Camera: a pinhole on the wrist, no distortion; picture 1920 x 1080 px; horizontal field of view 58.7 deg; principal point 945.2 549.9 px. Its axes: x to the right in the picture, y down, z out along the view. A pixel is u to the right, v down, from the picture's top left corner.
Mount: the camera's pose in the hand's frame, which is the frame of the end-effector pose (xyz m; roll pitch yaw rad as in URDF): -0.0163 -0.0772 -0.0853 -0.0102 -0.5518 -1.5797
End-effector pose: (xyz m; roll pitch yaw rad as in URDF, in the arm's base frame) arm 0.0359 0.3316 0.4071 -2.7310 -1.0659 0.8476
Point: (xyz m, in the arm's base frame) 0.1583 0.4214 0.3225
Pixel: 772 607
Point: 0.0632 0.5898 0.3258
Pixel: 1808 789
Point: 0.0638 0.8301 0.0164
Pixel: outside the picture
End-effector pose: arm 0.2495 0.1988 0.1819 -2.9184 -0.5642 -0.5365
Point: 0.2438 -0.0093 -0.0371
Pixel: 449 456
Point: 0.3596 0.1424 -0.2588
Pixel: 1365 153
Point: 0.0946 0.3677 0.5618
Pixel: behind the camera
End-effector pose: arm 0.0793 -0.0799 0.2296 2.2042 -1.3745 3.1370
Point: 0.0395 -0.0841 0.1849
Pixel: 1356 227
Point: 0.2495 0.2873 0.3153
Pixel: 92 765
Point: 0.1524 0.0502 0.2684
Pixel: 151 808
